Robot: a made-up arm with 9 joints. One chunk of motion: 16 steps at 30 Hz.
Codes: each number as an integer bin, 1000 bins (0 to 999) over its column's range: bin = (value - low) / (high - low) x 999, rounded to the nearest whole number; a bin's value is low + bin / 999 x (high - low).
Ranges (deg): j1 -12..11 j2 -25..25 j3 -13..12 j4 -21..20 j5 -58..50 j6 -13..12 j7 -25..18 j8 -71..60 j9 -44..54
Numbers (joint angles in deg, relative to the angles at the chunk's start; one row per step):
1: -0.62 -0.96 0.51 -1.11 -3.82 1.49 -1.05 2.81 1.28
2: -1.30 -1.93 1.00 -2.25 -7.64 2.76 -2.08 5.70 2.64
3: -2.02 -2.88 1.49 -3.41 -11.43 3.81 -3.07 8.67 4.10
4: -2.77 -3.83 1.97 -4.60 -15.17 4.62 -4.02 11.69 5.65
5: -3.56 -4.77 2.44 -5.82 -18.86 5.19 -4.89 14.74 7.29
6: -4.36 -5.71 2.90 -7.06 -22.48 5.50 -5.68 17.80 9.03
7: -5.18 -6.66 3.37 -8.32 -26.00 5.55 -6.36 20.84 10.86
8: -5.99 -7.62 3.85 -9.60 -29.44 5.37 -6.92 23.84 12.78
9: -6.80 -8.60 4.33 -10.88 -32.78 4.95 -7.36 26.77 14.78
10: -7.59 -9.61 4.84 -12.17 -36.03 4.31 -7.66 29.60 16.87
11: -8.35 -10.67 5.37 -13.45 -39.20 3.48 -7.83 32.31 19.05
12: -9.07 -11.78 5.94 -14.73 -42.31 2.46 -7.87 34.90 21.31
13: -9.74 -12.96 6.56 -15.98 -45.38 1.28 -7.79 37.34 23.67
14: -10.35 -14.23 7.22 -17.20 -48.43 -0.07 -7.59 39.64 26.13
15: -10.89 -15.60 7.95 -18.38 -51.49 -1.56 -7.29 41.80 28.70
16: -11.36 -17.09 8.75 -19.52 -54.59 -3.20 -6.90 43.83 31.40
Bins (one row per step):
1: 494 480 540 485 501 579 556 563 462
2: 465 461 559 457 466 630 532 585 475
3: 433 442 579 429 431 672 509 608 490
4: 401 423 598 400 396 704 487 631 506
5: 367 404 617 370 362 727 467 654 523
6: 332 385 635 340 329 739 449 677 541
7: 296 366 654 309 296 741 433 700 559
8: 261 347 673 278 264 734 420 723 579
9: 226 328 693 247 233 717 410 746 599
10: 192 307 713 215 203 692 403 767 621
11: 159 286 734 184 174 659 399 788 643
12: 127 264 757 153 145 618 398 808 666
13: 98 241 782 122 117 571 400 826 690
14: 72 215 808 93 89 517 404 844 715
15: 48 188 837 64 60 457 411 860 741
16: 28 158 869 36 32 392 421 876 769

